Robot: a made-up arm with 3 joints.
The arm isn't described. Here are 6 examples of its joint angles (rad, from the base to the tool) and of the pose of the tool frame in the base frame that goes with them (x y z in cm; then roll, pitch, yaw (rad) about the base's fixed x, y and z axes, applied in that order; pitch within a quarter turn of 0, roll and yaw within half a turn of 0).
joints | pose
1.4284 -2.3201 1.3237 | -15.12 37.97 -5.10 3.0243 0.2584 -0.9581
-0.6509 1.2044 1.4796 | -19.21 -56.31 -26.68 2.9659 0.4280 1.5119
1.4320 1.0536 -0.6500 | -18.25 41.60 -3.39 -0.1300 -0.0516 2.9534
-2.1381 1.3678 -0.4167 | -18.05 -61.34 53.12 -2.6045 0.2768 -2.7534
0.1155 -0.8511 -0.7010 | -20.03 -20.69 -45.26 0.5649 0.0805 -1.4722
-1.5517 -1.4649 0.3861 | -17.21 -73.30 25.00 -1.0630 -0.6397 0.8353
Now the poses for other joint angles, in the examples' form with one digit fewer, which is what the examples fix.
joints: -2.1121 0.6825 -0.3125
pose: -19.4 -61.7 52.0 -2.725 -0.007 2.909
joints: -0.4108 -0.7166 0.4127
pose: -18.8 -49.9 -33.5 1.708 -1.285 -1.996
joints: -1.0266 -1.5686 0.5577
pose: -16.8 -71.1 -5.2 -0.401 -0.909 0.521
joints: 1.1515 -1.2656 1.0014
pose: -17.2 29.8 -20.3 1.965 0.045 -1.551
